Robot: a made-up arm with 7 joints.
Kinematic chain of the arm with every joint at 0, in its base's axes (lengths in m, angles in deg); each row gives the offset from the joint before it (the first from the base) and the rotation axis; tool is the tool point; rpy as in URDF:
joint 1: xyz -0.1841 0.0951 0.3 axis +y
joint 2: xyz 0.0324 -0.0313 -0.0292 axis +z
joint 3: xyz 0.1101 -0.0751 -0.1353 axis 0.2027 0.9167 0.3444
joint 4: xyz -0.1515 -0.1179 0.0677 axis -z
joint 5: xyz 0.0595 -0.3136 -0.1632 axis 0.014 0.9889 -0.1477
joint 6: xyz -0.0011 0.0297 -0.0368 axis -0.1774 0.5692 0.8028
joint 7: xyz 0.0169 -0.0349 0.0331 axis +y
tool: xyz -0.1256 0.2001 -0.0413 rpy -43.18 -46 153.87
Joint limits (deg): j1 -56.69..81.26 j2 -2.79..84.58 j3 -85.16..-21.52 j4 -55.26..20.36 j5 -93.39..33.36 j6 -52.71..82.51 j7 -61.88..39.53
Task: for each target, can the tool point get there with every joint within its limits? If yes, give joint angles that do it. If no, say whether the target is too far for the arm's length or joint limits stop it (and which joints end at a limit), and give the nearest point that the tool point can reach.
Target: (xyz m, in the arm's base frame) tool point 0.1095 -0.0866 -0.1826
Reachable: yes | joints 16.99 45.92 -45.81 -35.27 -52.17 25.84 -18.36
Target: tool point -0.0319 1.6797 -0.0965
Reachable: no: too far | nearest point -0.0085 0.3862 -0.1574 | short by 1.295 m
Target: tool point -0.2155 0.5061 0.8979
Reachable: no: joint limits stop it (at a limit: joint 1, joint 2, joint 3, joint 4, joint 5, joint 6, joint 7) | nearest point 0.1283 0.3057 0.6430 | short by 0.473 m
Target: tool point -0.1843 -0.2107 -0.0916
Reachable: yes | joints 26.06 14.89 -62.38 -21.95 -11.51 -12.81 9.56
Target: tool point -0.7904 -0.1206 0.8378
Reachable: no: joint limits stop it (at a limit: joint 1, joint 2, joint 4, joint 6) | nearest point -0.6031 -0.2707 0.4676 | short by 0.441 m
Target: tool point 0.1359 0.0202 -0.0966
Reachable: yes | joints 3.50 64.16 -76.49 14.34 -28.43 -24.94 7.75
